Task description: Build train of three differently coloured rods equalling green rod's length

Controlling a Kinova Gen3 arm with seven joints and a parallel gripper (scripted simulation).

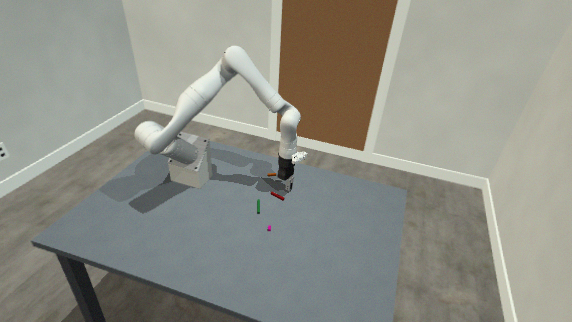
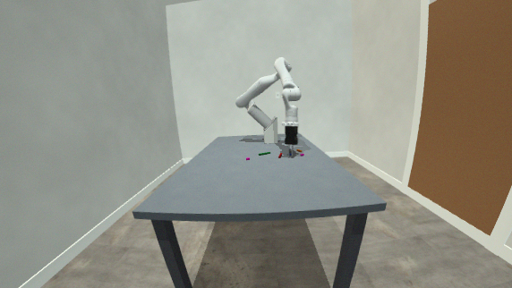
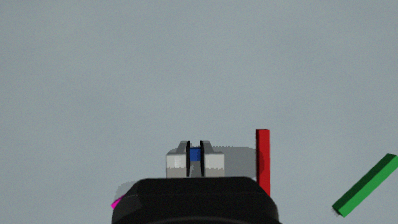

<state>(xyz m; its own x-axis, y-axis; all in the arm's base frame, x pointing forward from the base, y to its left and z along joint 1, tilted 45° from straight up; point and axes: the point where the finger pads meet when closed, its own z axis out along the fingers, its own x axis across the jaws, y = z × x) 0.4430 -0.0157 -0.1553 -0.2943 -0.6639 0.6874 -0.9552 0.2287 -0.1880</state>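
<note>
Right now my hand is 15 cm to the left of the green rod, 9 cm past it and 3 cm above it. The rest, counted from my hand: red rod: 6 cm to the right, 3 cm below, 3 cm behind; then grey rod: 7 cm behind, 5 cm to the left, 3 cm below; then blue rod: 1 cm below.
</note>
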